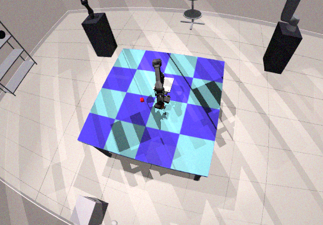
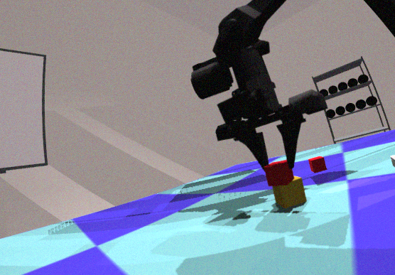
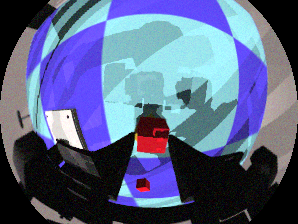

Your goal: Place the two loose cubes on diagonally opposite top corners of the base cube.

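Now: gripper tip right at the red cube. From my gripper tip the other things lie so: yellow cube: 2 cm to the right, 4 cm below.
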